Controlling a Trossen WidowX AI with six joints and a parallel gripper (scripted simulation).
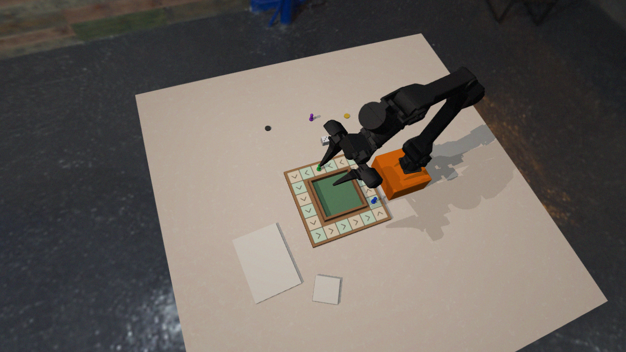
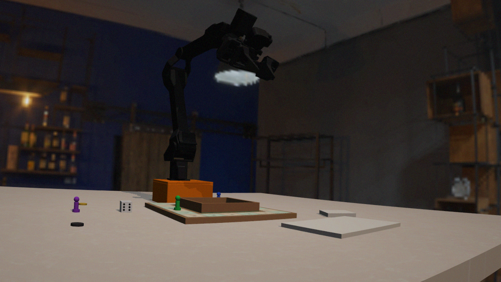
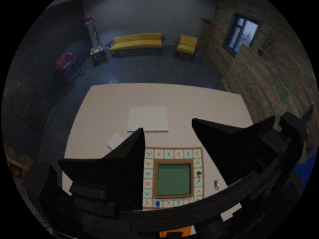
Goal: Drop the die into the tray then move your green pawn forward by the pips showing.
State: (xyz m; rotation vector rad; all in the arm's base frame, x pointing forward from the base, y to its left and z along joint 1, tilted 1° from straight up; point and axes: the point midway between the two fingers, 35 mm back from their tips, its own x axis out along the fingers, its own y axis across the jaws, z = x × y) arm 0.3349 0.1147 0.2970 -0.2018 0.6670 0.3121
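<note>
Now: gripper tip 33 cm above the white die, 30 cm to the left of it and 11 cm past it. From my gripper tip the other things lie so: black disc: 40 cm to the right, 34 cm below, 9 cm ahead; blue pawn: 32 cm below, 22 cm behind, 3 cm to the right; green pawn: 32 cm below, 19 cm to the right, 6 cm behind.
</note>
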